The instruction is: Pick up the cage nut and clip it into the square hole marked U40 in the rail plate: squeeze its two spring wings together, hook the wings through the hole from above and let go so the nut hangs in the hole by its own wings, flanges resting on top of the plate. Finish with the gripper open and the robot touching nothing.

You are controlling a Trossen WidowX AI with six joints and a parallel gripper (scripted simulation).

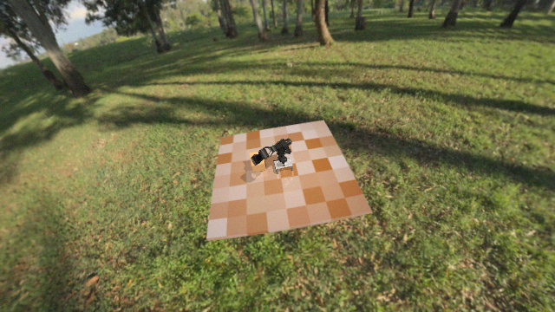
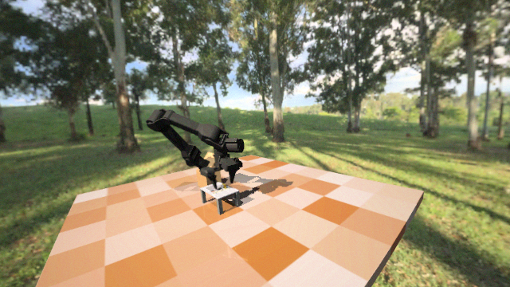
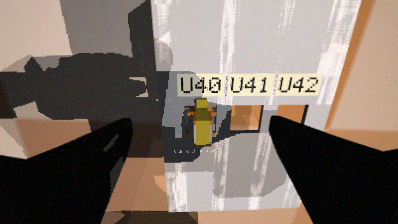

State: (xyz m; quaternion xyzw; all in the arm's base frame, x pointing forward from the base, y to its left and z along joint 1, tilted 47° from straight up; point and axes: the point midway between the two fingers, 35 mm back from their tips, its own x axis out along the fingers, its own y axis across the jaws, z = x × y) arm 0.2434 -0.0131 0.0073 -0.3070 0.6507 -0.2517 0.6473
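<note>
The cage nut is 1 cm below my gripper tip.
</note>
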